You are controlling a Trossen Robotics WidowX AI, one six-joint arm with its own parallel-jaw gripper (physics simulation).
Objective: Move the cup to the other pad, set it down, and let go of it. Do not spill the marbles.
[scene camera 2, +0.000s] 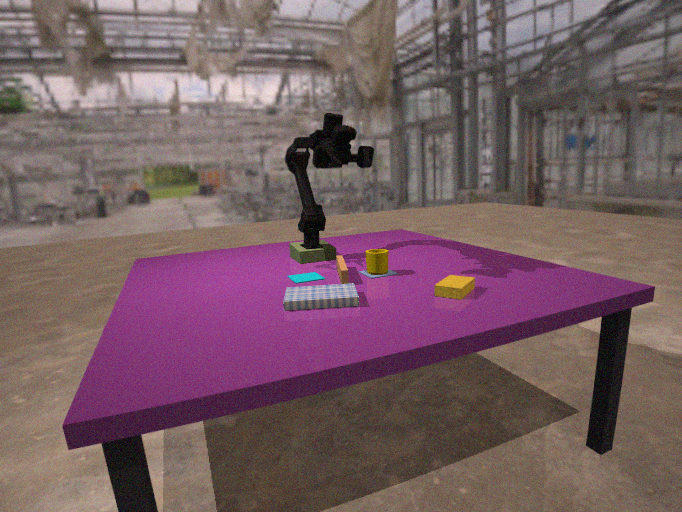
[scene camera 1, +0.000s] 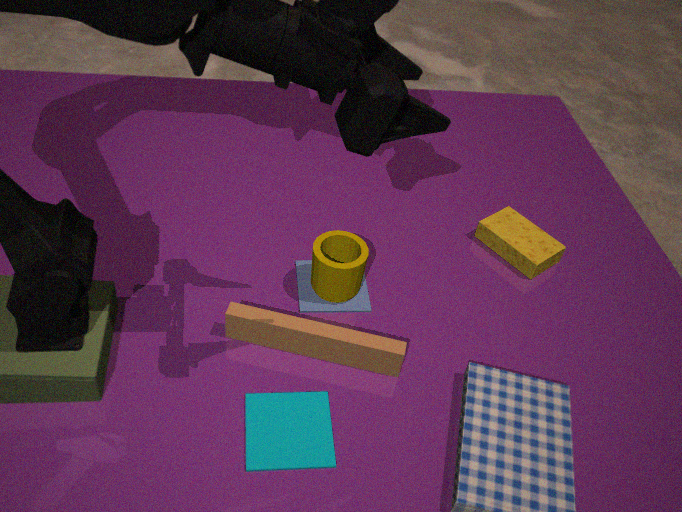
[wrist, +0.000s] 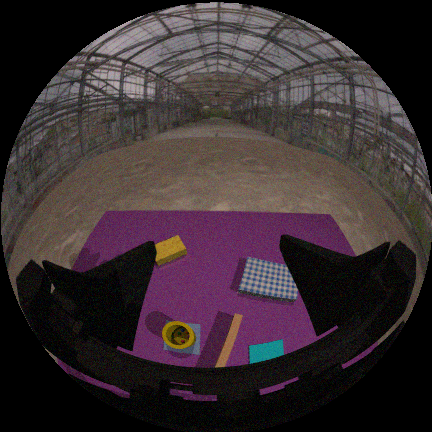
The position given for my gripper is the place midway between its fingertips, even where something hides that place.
My gripper (scene camera 1: 433, 98) is open, holding nothing. I also see a yellow cup (scene camera 1: 339, 258), a wooden bar (scene camera 1: 319, 340) and a cyan pad (scene camera 1: 292, 430).
My gripper is seen too in scene camera 2 (scene camera 2: 356, 165) and in the wrist view (wrist: 218, 245).
